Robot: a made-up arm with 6 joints.
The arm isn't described. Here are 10 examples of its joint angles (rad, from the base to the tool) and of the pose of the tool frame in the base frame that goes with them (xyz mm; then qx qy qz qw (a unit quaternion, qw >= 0)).
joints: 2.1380 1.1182 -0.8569 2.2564 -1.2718 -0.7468
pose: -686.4 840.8 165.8 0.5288 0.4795 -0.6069 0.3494
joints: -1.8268 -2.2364 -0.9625 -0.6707 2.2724 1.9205
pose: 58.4 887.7 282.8 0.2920 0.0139 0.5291 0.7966
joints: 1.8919 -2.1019 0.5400 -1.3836 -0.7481 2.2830
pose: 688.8 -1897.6 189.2 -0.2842 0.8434 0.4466 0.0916
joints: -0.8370 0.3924 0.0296 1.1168 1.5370 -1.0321
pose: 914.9 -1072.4 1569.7 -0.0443 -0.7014 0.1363 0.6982
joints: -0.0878 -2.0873 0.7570 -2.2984 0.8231 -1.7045
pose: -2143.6 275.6 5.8 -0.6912 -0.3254 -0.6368 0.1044
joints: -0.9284 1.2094 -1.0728 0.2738 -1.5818 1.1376
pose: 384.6 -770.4 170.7 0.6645 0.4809 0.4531 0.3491
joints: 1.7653 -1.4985 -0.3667 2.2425 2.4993 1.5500
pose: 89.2 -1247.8 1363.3 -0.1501 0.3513 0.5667 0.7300
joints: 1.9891 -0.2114 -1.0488 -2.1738 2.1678 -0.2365
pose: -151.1 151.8 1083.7 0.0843 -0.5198 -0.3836 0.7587
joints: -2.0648 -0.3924 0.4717 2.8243 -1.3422 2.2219
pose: 166.6 -47.8 2469.0 0.5501 0.8328 -0.0362 0.0501
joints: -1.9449 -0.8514 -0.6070 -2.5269 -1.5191 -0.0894
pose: 178.5 230.3 1479.0 0.4422 -0.7166 -0.1653 0.5134
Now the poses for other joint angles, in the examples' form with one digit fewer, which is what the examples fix.
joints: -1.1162 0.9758 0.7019 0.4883 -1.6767 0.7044
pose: 798 -1924 1083 -0.073 0.538 -0.027 0.839
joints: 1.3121 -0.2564 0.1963 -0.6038 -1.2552 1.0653
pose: 234 378 2155 0.046 -0.390 0.855 0.340
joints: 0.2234 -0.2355 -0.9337 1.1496 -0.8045 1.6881
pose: 405 72 1405 0.521 -0.179 -0.834 0.020
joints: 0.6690 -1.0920 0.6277 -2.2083 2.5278 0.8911
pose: -1126 -762 1995 0.462 0.035 -0.774 0.432
